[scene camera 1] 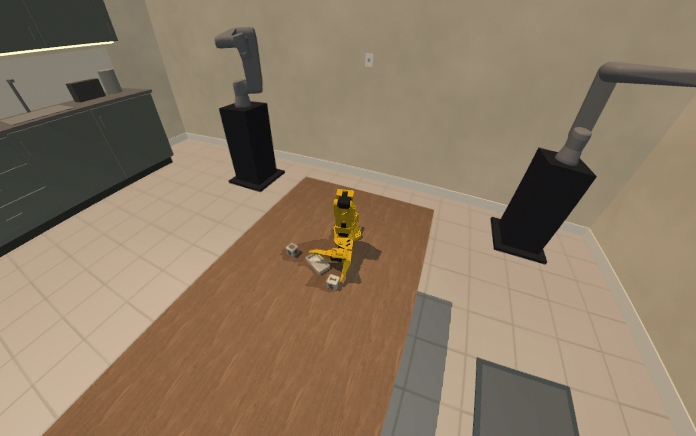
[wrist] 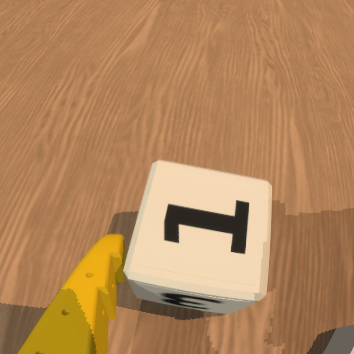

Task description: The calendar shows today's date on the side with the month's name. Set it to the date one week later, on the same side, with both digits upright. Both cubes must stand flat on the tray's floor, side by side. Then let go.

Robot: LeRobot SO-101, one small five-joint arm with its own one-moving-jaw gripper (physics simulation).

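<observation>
One white cube (scene camera 1: 332, 281) (wrist: 202, 230) rests on the wooden table beside the tray. Its top face bears a black 1, turned sideways in the wrist view; a foreshortened black digit, likely a 3, shows on its near side. My gripper (scene camera 1: 326, 265) is fully open and empty. Its notched jaw (wrist: 92, 287) stands close to the left of this cube in the wrist view; the moving jaw is out of that picture and reaches over the tray in the scene view. The pale tray (scene camera 1: 319, 264) lies on the table. A second cube (scene camera 1: 292, 250) sits beyond the tray's other end, its dark marking too small to read.
The wooden table (scene camera 1: 246, 328) extends toward the scene camera. A grey corner (wrist: 345, 340), apparently the tray's, shows at the wrist view's lower right. Two grey arms (scene camera 1: 251, 61) (scene camera 1: 588, 107) stand on black pedestals (scene camera 1: 250, 146) (scene camera 1: 544, 202) away from the table.
</observation>
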